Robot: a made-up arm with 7 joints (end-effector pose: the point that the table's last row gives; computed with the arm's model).
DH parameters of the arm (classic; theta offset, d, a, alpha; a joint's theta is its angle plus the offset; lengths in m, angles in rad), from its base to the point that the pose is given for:
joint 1: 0 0.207 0 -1.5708
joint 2: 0 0 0 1.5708
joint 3: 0 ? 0.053 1.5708
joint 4: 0 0 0.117 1.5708
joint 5: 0 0.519 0 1.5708
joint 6: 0 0 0.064 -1.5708
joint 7: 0 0.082 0 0
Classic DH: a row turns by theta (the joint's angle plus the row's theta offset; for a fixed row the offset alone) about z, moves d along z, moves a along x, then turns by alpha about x.
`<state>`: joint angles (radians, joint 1 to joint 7).
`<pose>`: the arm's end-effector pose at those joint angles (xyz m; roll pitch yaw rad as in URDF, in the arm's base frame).
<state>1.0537 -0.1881 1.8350 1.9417 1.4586 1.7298 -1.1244</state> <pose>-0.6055 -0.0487 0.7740 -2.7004 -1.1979 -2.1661</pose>
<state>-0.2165 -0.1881 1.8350 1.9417 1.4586 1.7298 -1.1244</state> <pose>-0.2258 0.5639 0.7740 -2.7004 -1.1979 2.8469</pose>
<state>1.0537 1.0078 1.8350 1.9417 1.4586 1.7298 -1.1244</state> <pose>-0.2376 0.5981 0.7326 0.3421 -0.7464 1.0925</pose>
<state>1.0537 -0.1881 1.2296 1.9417 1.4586 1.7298 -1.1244</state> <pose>-0.4829 0.2507 0.8350 -3.0096 -1.2237 -2.4716</pose>
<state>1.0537 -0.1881 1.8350 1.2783 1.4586 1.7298 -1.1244</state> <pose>-0.6527 0.0324 0.4086 -1.8753 -0.7106 -2.9953</pose>
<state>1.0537 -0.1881 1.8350 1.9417 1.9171 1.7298 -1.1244</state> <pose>-0.5935 -0.0541 0.8132 -0.8437 -1.4259 2.4315</pose>
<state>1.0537 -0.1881 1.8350 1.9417 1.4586 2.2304 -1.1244</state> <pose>-0.5624 -0.0695 0.7548 -2.4735 -1.0144 -1.9141</pose>
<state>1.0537 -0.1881 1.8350 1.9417 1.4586 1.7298 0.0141</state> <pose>-0.6055 -0.0487 0.7740 -1.9179 -0.2515 3.1055</pose>
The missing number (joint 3, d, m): 0.315
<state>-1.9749 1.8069 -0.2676 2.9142 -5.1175 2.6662 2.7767</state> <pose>-0.2380 -0.7140 -0.0788 1.4303 -0.4331 2.3682</pose>
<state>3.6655 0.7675 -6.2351 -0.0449 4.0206 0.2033 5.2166</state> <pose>0.1319 0.0289 -0.0865 3.0929 -0.6870 0.8409</pose>
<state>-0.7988 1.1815 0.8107 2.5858 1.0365 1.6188 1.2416</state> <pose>0.7755 -0.4169 0.3884 -1.0022 1.1907 0.1753</pose>
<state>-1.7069 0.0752 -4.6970 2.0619 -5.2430 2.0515 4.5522</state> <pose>0.4971 -0.0191 0.8386 2.5584 -0.8437 2.4107</pose>
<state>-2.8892 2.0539 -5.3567 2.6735 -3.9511 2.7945 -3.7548</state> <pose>-0.6584 -0.2949 -0.1787 -0.5225 0.1831 -0.2570</pose>
